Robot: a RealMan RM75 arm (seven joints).
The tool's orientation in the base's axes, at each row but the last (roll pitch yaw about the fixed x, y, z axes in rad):
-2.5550, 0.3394, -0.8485
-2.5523, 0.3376, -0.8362
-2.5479, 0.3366, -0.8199
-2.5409, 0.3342, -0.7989
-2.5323, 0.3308, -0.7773
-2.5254, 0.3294, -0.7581
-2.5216, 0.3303, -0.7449
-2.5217, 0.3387, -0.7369
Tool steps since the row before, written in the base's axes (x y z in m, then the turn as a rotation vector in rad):
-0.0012, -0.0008, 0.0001, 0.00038, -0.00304, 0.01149
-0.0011, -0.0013, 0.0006, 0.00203, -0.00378, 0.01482
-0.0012, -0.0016, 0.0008, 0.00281, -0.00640, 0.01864
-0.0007, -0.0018, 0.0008, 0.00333, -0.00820, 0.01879
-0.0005, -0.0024, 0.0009, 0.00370, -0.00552, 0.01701
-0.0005, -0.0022, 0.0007, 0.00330, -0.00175, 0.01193
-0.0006, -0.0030, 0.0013, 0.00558, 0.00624, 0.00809
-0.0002, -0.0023, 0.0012, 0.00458, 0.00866, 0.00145
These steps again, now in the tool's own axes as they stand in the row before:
-0.0002, 0.0012, -0.0008, -0.00144, -0.00503, -0.01068
0.0000, 0.0010, -0.0015, -0.00098, -0.00768, -0.01334
0.0001, 0.0011, -0.0018, 0.00007, -0.00914, -0.01768
0.0005, 0.0009, -0.0018, 0.00158, -0.00880, -0.01875
0.0010, 0.0010, -0.0022, 0.00063, -0.00932, -0.01569
0.0009, 0.0010, -0.0020, -0.00045, -0.00801, -0.00959
0.0011, 0.0011, -0.0029, -0.00274, -0.01123, -0.00133
0.0009, 0.0006, -0.0024, -0.00277, -0.00805, 0.00506

